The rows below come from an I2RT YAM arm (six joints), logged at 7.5 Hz.
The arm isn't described. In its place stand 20 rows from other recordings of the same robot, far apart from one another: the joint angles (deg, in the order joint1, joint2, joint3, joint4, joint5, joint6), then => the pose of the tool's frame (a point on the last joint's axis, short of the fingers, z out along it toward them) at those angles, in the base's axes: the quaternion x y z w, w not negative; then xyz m.
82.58, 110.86, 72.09, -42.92, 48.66, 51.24 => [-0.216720 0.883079 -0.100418 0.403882 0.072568 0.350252 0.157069]
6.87, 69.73, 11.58, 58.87, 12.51, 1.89 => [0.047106 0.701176 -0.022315 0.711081 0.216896 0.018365 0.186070]
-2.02, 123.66, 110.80, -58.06, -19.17, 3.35 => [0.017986 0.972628 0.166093 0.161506 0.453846 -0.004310 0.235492]
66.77, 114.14, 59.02, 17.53, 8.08, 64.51 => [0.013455 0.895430 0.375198 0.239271 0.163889 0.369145 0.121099]
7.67, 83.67, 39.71, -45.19, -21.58, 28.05 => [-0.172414 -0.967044 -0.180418 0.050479 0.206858 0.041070 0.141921]
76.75, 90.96, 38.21, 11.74, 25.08, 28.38 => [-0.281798 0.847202 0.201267 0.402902 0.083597 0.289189 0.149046]
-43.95, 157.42, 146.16, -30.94, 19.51, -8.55 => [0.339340 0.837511 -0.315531 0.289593 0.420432 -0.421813 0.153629]
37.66, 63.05, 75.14, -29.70, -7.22, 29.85 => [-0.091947 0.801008 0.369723 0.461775 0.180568 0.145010 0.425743]
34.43, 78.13, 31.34, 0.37, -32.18, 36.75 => [-0.084796 0.894077 0.416846 0.140271 0.194624 0.156399 0.158936]
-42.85, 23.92, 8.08, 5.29, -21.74, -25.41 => [-0.004619 0.764862 -0.232089 0.600915 0.108678 -0.082827 0.191788]
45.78, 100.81, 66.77, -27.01, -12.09, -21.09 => [-0.552501 0.789025 0.152752 0.221020 0.244880 0.262332 0.190178]
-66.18, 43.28, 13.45, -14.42, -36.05, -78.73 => [-0.215325 0.857740 -0.266505 0.383265 0.077246 -0.123101 0.152951]
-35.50, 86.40, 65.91, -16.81, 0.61, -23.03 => [0.099670 0.890530 -0.221136 0.384866 0.277480 -0.198390 0.281009]
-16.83, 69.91, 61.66, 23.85, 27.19, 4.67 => [0.293557 0.542423 -0.223318 0.754805 0.265367 -0.097266 0.414077]
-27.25, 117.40, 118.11, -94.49, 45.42, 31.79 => [-0.443199 -0.808556 0.386759 0.015117 0.325509 -0.196170 0.312143]
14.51, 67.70, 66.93, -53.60, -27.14, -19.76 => [-0.341265 0.863244 0.209527 0.307322 0.215856 0.072639 0.328563]
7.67, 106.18, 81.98, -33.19, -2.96, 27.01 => [0.154016 0.947046 0.107310 0.260514 0.396839 0.055298 0.229059]
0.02, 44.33, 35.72, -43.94, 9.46, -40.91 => [-0.305200 0.893531 -0.184931 0.272500 0.148726 -0.005799 0.234003]
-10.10, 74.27, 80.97, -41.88, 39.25, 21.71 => [0.377843 0.761785 -0.252771 0.461546 0.259670 -0.069133 0.397271]
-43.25, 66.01, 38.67, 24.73, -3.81, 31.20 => [0.418865 0.589296 -0.048568 0.689146 0.196284 -0.181398 0.290486]
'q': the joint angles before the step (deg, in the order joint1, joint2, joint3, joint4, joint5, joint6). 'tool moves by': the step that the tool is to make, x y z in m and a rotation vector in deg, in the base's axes. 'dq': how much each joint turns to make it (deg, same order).
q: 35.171, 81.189, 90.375, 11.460, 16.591, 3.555
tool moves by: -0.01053, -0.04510, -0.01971, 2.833, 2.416, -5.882
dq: -6.183, -8.042, -10.129, 0.449, 0.968, 3.729
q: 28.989, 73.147, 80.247, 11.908, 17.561, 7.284
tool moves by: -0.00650, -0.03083, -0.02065, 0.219, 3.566, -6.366
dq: -4.973, -5.185, -6.699, -2.010, 1.861, 1.363
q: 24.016, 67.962, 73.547, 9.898, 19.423, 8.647
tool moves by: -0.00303, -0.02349, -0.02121, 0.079, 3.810, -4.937
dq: -4.509, -3.476, -5.256, -2.212, 0.764, 1.429
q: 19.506, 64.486, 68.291, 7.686, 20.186, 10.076
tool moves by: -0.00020, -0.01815, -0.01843, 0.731, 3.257, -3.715
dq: -3.953, -2.002, -3.858, -1.653, 0.050, 1.805
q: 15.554, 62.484, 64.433, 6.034, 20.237, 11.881
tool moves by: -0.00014, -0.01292, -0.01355, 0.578, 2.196, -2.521
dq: -2.953, -1.221, -2.732, -0.895, -0.300, 1.212
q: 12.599, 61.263, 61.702, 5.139, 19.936, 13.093
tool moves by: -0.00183, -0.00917, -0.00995, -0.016, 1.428, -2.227
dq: -1.997, -1.124, -2.204, -0.414, 0.252, 0.267
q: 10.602, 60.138, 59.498, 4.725, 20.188, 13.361
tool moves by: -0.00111, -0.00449, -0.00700, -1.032, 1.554, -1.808
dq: -0.885, -0.586, -1.283, -0.716, 0.878, -0.849
